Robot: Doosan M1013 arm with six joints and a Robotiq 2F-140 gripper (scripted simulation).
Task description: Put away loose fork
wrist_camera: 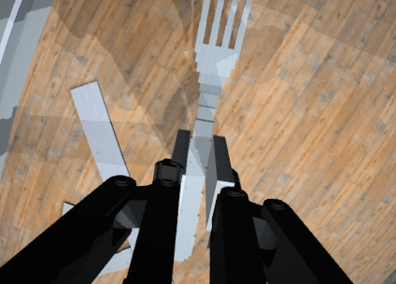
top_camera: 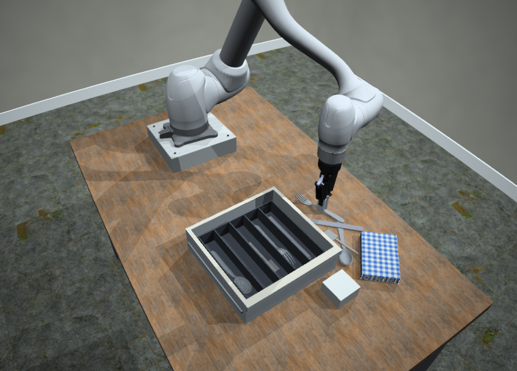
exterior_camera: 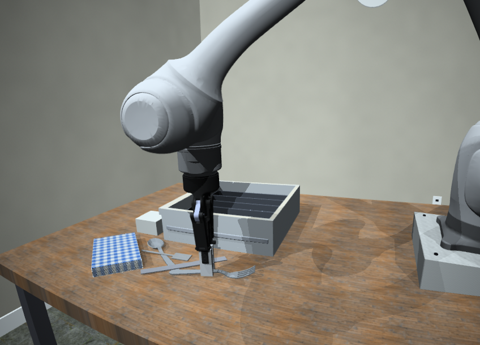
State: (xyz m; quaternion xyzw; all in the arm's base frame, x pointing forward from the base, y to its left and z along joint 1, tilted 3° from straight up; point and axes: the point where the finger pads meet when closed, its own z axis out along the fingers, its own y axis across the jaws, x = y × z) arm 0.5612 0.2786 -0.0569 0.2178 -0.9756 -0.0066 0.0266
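My hand is 9 cm short of the tray, 29 cm to the left of it and 1 cm below it. From my hand the other things lie so: checked napkin stack 27 cm ahead, 5 cm to the left, 3 cm below; then white block 31 cm ahead, 14 cm to the right, 2 cm below.
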